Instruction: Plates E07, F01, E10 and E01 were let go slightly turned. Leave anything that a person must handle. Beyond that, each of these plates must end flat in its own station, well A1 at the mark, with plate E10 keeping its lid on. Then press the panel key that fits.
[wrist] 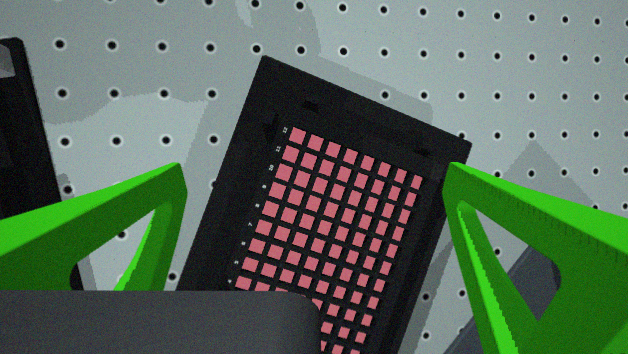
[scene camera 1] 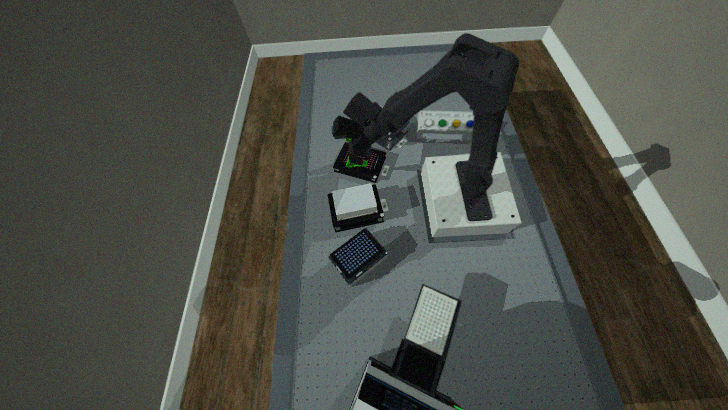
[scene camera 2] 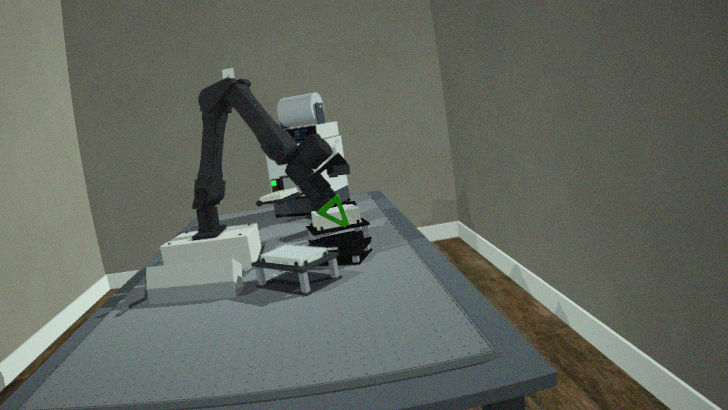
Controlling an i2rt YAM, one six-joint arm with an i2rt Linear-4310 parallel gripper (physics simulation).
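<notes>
My gripper point(scene camera 1: 353, 151) point(scene camera 2: 342, 220) point(wrist: 314, 177) is open. Its green fingers stand either side of a black plate with pink wells point(scene camera 1: 375, 161) point(wrist: 320, 220), which sits turned in the wrist view; nothing is gripped. A tall white plate point(scene camera 1: 357, 200) point(scene camera 2: 326, 219) sits on a black station point(scene camera 1: 334, 224). A black plate with blue wells point(scene camera 1: 356, 253) lies turned on its station. A white plate point(scene camera 2: 292, 254) sits on a legged station point(scene camera 2: 304, 281), mostly hidden behind the arm in scene camera 1. Plate labels are unreadable. The key panel point(scene camera 1: 443, 133) has white, green, yellow and blue keys.
A white plate point(scene camera 1: 433, 319) point(scene camera 2: 279, 195) rests on the extended tray of a large instrument point(scene camera 1: 394, 384) point(scene camera 2: 336, 145). The arm's white base box point(scene camera 1: 443, 196) point(scene camera 2: 239, 243) stands beside the stations. Part of another black station point(wrist: 32, 165) shows at the wrist view's left edge.
</notes>
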